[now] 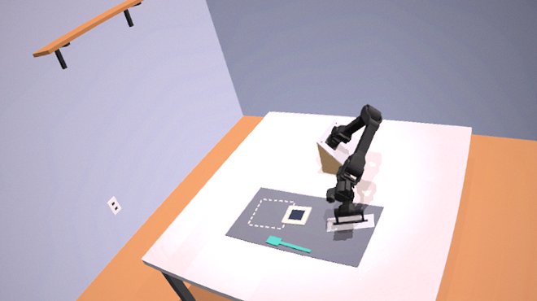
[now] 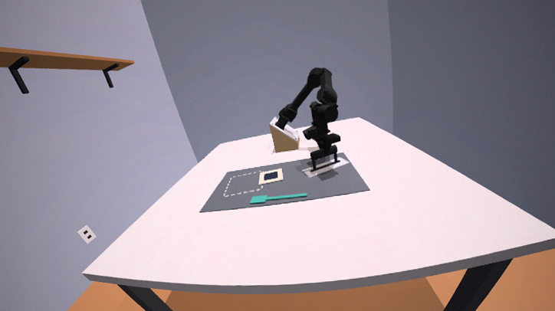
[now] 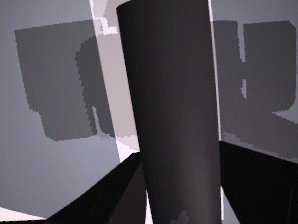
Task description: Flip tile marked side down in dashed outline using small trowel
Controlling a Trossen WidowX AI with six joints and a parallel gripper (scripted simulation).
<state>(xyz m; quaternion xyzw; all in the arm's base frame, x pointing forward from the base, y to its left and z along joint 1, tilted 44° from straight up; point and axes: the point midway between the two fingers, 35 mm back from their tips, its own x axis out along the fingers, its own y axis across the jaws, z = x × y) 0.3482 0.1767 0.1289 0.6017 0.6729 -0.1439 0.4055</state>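
The grey mat is 5 cm ahead of my gripper tip, 21 cm to the right of it and 8 cm below it. Round my gripper tip: tile 2 cm ahead, 25 cm to the right, 6 cm below; teal trowel 19 cm ahead, 22 cm to the right, 6 cm below.
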